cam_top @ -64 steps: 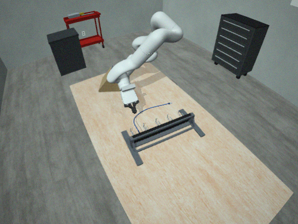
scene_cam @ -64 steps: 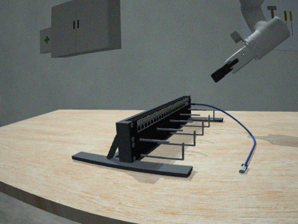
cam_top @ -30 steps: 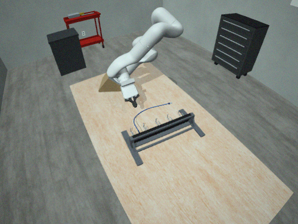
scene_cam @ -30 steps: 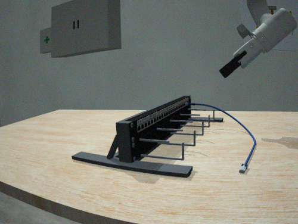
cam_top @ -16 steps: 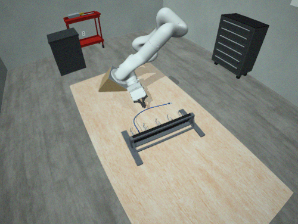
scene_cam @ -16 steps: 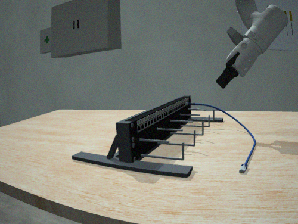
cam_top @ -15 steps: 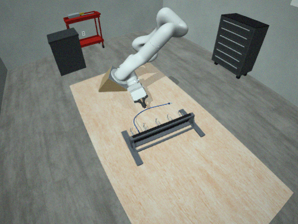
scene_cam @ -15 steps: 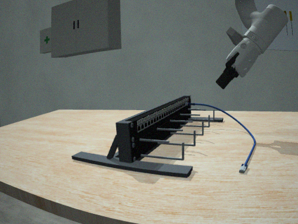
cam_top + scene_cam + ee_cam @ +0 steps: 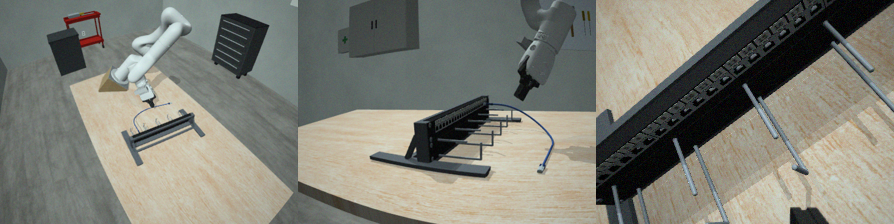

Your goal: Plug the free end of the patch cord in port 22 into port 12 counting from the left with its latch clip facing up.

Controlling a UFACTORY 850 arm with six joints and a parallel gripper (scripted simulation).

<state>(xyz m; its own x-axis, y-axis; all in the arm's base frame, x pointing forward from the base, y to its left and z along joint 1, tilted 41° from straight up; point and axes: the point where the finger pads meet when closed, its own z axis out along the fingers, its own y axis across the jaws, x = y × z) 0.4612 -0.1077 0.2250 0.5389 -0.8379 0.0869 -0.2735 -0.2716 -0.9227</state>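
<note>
The plug lies 6 cm behind my hand, 22 cm to the left of it and 13 cm below it.
</note>
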